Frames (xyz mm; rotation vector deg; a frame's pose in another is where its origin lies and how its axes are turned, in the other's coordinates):
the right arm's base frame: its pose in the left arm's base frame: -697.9 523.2 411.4 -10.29 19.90 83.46
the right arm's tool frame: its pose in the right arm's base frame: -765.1 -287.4 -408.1 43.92 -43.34 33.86
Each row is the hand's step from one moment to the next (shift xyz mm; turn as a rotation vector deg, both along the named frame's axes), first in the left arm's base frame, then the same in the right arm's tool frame.
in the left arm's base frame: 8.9 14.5 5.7 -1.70 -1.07 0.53
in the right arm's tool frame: 14.7 -8.3 6.0 -0.51 1.85 -0.79
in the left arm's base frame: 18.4 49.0 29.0 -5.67 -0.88 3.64
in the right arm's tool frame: 55.8 -14.8 15.9 1.57 6.14 -2.45
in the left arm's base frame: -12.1 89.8 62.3 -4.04 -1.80 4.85
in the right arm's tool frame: 109.8 5.9 -3.2 1.38 6.41 -0.24
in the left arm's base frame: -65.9 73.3 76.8 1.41 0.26 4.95
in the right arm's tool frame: 106.9 54.8 -34.4 2.85 2.31 3.62
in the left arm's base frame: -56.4 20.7 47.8 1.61 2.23 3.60
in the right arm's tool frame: 46.6 54.9 -26.7 3.74 0.37 2.52
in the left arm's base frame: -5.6 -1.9 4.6 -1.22 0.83 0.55
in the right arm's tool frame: 1.2 7.2 -1.6 1.06 0.69 -0.94
